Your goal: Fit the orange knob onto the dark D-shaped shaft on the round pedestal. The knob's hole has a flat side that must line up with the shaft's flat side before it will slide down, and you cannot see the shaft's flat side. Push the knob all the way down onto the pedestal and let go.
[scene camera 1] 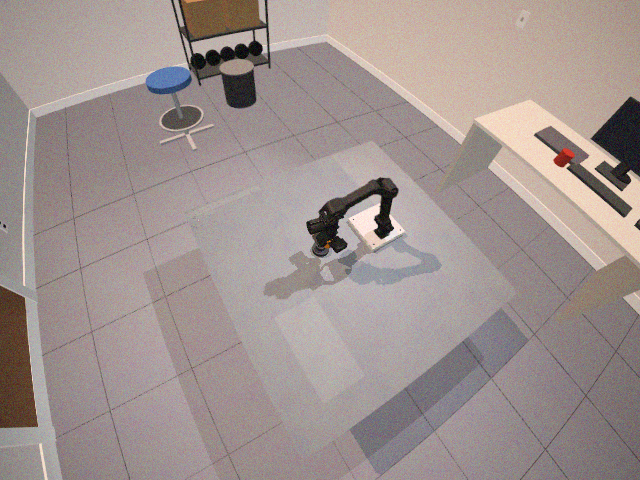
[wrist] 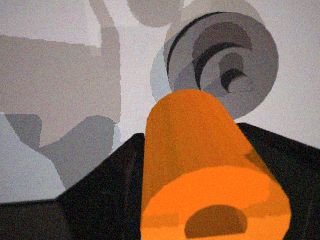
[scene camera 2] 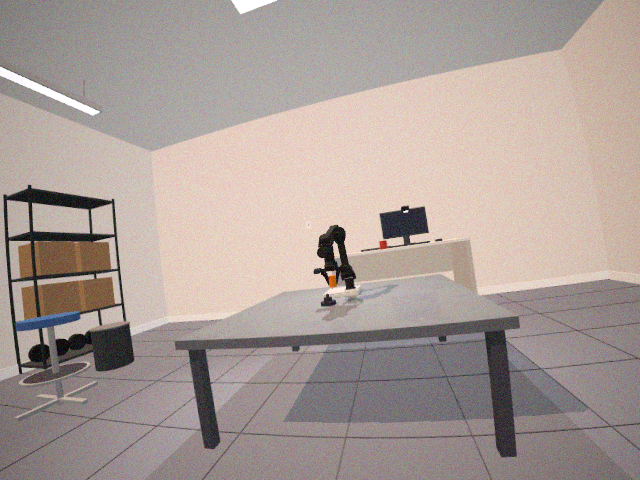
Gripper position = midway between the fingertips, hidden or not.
My gripper (wrist: 189,137) holds an orange knob (wrist: 199,168).
